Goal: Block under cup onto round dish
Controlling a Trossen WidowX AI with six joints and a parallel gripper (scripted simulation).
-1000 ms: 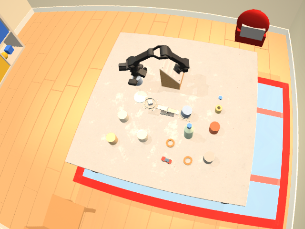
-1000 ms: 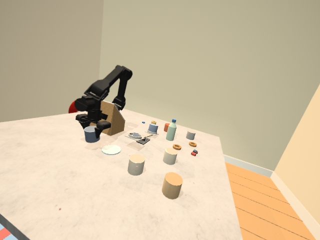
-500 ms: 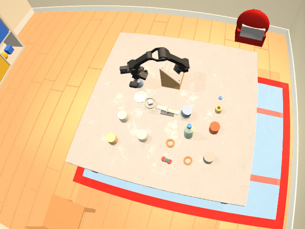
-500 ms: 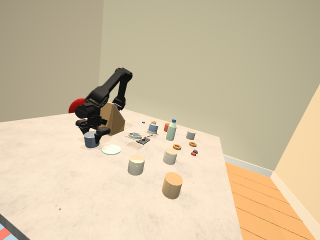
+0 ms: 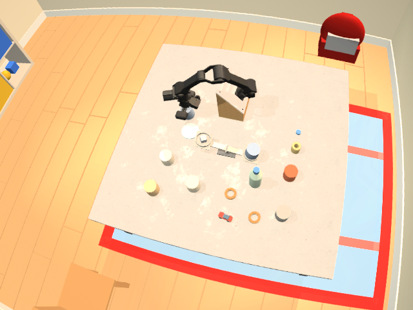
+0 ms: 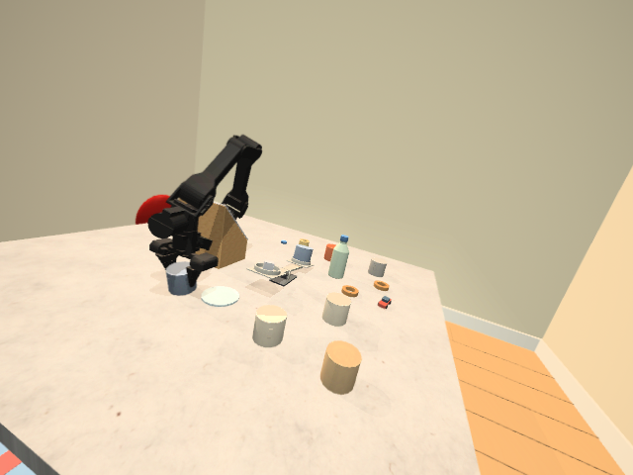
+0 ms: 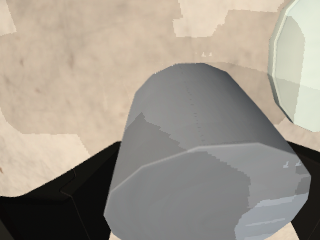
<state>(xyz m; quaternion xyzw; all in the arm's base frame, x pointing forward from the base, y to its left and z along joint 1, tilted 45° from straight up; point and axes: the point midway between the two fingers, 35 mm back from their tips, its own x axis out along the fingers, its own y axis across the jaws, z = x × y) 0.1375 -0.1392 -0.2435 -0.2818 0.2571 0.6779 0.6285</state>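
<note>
Now: gripper tip 10 cm short of the round dish, 5 cm to the right of it and 2 cm above it. The rest, counted from my gripper tip: green bottle: 29 cm ahead, 48 cm to the left, 9 cm above; then balance beam: 16 cm ahead, 28 cm to the left, 1 cm above; then balance: 16 cm ahead, 28 cm to the left.
</note>
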